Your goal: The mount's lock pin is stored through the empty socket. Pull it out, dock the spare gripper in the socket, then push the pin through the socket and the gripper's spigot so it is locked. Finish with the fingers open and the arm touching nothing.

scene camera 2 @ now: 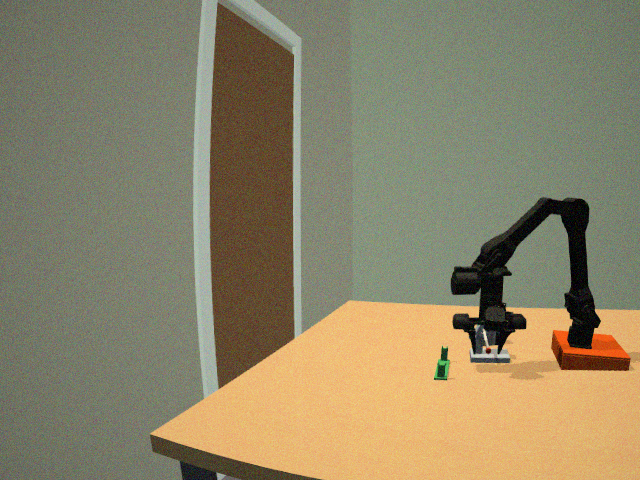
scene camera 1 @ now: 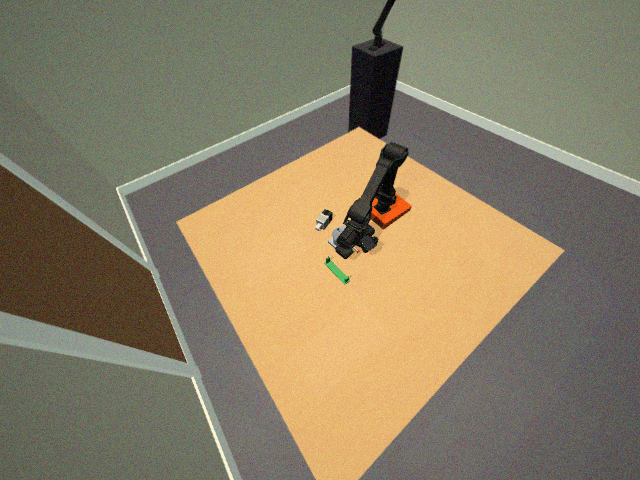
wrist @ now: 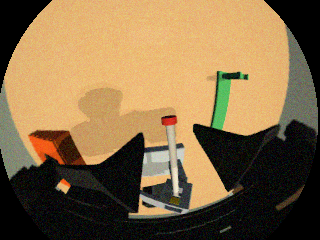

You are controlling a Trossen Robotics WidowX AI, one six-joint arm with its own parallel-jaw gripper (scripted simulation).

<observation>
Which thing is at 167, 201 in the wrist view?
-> A mount.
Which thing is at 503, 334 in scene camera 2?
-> My gripper.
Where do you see a mount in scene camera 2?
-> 481, 356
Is my gripper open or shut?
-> Open.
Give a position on a green bracket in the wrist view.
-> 223, 86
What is my gripper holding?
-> Nothing.
</observation>
